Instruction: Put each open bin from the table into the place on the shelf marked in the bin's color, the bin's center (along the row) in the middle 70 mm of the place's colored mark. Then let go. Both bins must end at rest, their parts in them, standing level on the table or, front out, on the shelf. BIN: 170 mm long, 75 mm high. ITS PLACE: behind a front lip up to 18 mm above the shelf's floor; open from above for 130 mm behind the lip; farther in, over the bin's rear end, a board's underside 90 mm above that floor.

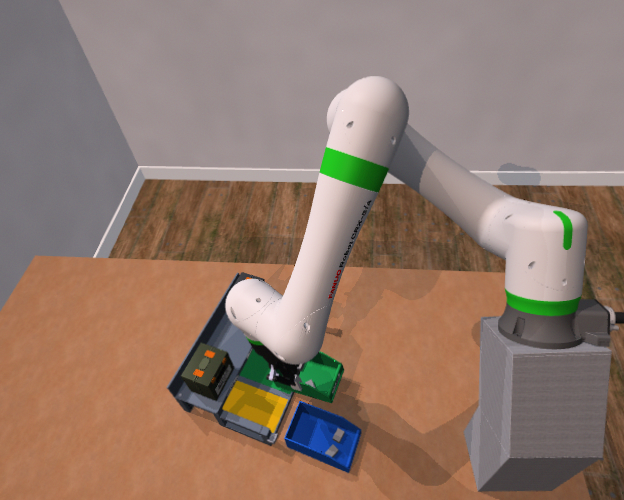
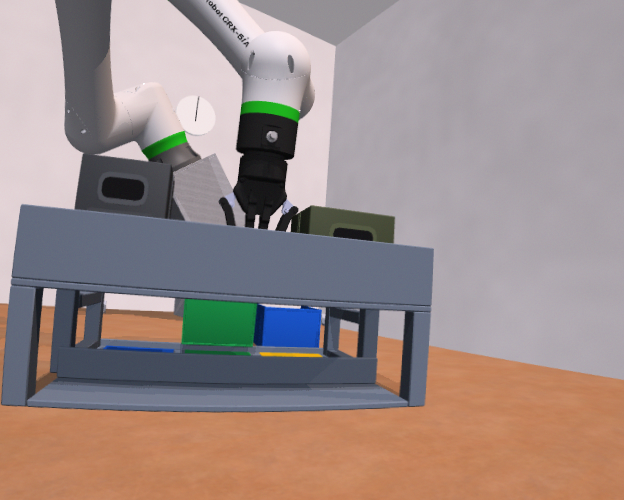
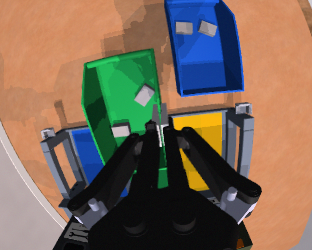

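Note:
My gripper appears at point(image 1: 298, 386) and point(image 3: 160, 112). A green bin is visible at point(image 2: 214, 323), point(image 1: 326, 373) and point(image 3: 108, 91); a blue bin, at point(image 1: 311, 426) and point(image 2: 281, 327). A yellow mark is at point(image 1: 249, 402).

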